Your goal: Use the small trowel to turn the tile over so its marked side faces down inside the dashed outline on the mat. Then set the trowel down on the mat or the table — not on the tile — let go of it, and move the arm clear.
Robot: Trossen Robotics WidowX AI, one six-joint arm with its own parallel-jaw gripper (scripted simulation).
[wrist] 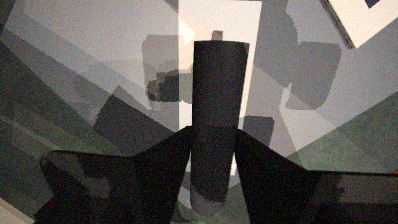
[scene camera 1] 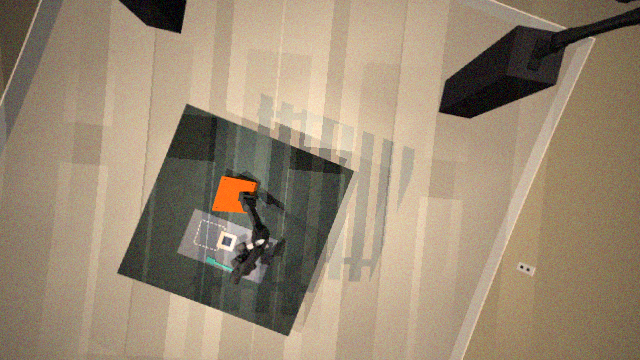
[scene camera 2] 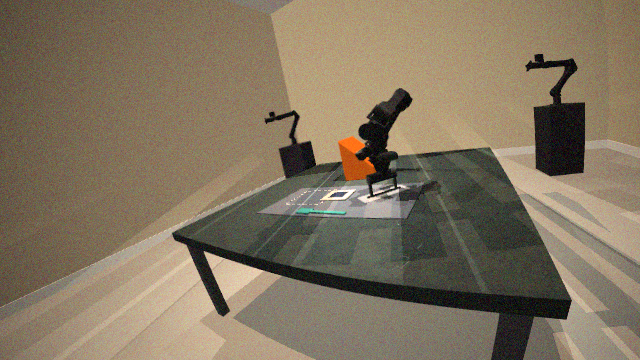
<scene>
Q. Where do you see a grey trowel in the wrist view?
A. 216, 52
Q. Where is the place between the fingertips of the gripper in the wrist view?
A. At 212, 132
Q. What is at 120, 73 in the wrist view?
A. A grey mat.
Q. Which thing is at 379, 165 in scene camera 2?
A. The gripper.
</scene>
